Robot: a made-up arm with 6 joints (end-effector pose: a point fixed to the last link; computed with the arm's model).
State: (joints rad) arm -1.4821 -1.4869 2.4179 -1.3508 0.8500 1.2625
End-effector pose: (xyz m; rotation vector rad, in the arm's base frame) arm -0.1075 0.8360 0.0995 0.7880 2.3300 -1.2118
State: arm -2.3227 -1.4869 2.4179 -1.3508 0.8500 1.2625
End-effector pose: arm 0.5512 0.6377 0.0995 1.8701 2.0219 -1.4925
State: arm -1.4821 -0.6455 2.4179 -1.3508 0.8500 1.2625
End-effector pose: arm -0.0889 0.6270 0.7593 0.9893 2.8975 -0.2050
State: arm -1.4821 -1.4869 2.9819 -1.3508 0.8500 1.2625
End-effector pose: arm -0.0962 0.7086 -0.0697 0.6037 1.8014 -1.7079
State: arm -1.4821 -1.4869 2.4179 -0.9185 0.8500 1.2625
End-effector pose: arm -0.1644 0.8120 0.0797 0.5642 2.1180 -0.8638
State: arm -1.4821 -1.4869 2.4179 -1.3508 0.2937 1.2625
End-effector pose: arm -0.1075 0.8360 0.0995 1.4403 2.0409 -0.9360
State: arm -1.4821 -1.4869 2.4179 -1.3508 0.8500 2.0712
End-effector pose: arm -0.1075 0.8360 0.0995 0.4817 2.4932 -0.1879
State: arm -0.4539 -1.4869 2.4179 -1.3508 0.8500 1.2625
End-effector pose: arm -0.7715 0.3396 0.0995 -0.4184 2.1995 -0.7119
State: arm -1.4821 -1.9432 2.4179 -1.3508 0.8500 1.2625
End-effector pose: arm -0.0961 0.7084 -0.2619 0.6411 1.9092 -1.6246
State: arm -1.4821 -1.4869 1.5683 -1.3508 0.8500 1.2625
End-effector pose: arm -0.1058 0.8175 0.4131 0.9907 2.9013 -0.1937
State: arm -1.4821 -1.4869 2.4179 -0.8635 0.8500 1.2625
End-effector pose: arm -0.1705 0.8078 0.0759 0.5369 2.0882 -0.8214
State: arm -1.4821 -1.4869 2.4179 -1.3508 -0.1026 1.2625
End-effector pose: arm -0.1075 0.8360 0.0995 1.8365 1.7556 -0.7053
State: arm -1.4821 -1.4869 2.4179 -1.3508 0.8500 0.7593
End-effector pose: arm -0.1075 0.8360 0.0995 0.9404 2.0395 -1.8295
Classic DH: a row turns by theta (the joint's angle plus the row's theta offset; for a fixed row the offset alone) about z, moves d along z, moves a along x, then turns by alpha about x. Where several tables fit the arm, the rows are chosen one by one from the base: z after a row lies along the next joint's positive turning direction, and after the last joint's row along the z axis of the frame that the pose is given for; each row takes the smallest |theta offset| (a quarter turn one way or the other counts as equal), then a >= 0, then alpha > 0; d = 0 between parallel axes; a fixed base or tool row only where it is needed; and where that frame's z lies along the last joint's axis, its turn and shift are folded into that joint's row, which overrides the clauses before.
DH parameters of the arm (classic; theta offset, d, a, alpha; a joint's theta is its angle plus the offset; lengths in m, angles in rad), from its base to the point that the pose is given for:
joint 1: 0 0.1948 0 -1.5708
joint 2: -1.5708 0 0.488 3.1416
joint 3: 0 0 0 -1.5708
joint 4: 0 -0.3514 0 1.5708
joint 5: 0 0.1513 0 -1.5708
joint 6: 1.5708 0 0 1.5708
tool (fixed): -1.5708 0 0 0

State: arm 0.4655 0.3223 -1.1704 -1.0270 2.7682 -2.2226
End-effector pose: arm 0.0824 -0.0462 0.2972 1.5643 -1.1516 0.9779
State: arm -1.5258 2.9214 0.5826 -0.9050 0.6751 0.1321
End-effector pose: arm -0.1034 0.2187 -0.4515 1.3357 1.4472 -1.9969
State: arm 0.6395 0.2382 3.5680 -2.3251 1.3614 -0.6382
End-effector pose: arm -0.2630 -0.0665 0.7116 -0.8709 -0.2178 -1.4506
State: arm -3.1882 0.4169 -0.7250 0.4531 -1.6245 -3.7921
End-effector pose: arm -0.3972 0.1547 0.3490 0.7516 0.4844 0.2652
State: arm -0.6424 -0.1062 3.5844 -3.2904 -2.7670 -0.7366
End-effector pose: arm -0.1824 0.3234 0.4775 -2.4552 0.8158 -0.4939
